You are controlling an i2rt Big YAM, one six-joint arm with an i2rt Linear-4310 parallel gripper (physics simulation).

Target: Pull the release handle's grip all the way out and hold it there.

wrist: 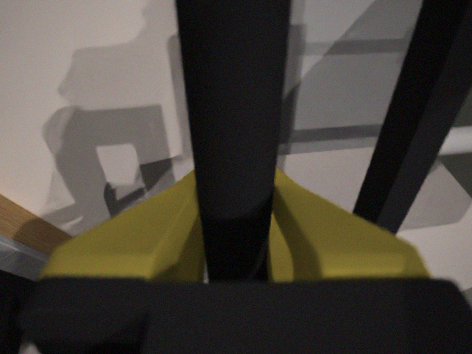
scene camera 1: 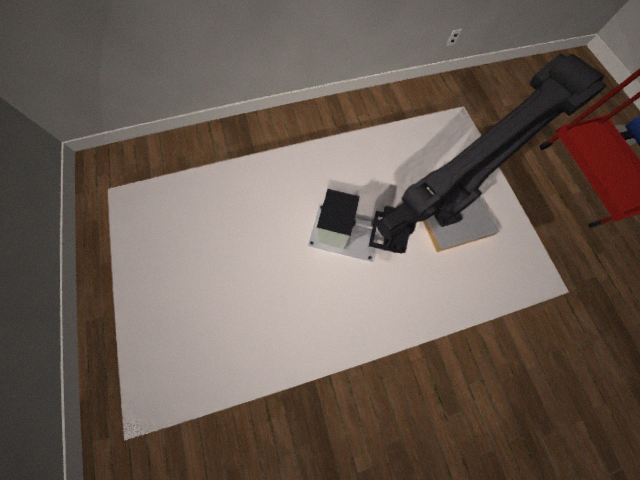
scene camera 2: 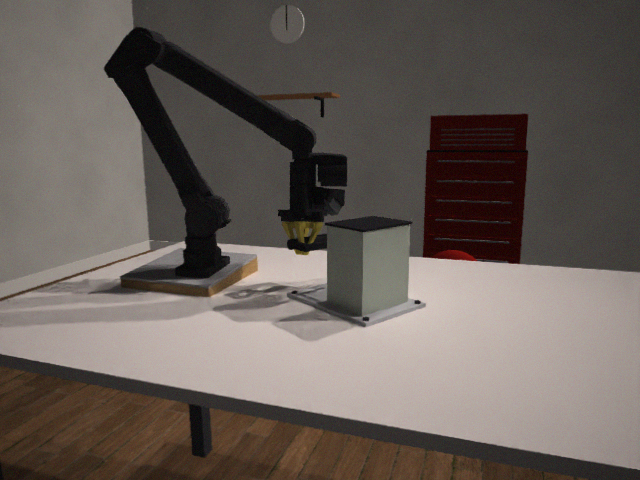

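Note:
The release handle's grip, a black bar (wrist: 235,110) (scene camera 2: 293,244), runs between the yellow fingers of my gripper (wrist: 235,176) (scene camera 2: 302,250), which is shut on it. A second black bar (wrist: 412,115) of the handle stands beside it at the right of the wrist view. A pale rod (wrist: 457,141) (scene camera 1: 363,221) reaches from the handle to the pale green box (scene camera 2: 367,268) (scene camera 1: 333,238) with a black lid. The grip is held out from the box's side, with a gap between gripper and box. In scene camera 1 the arm hides the fingers.
The box stands on a grey bolted plate (scene camera 1: 356,252) (scene camera 2: 393,311) on the white table (scene camera 1: 217,310) (scene camera 2: 465,361). The arm's base stands on a grey, wood-edged board (scene camera 1: 473,219) (scene camera 2: 233,276) behind the gripper. A red cart (scene camera 1: 602,160) stands beyond the table.

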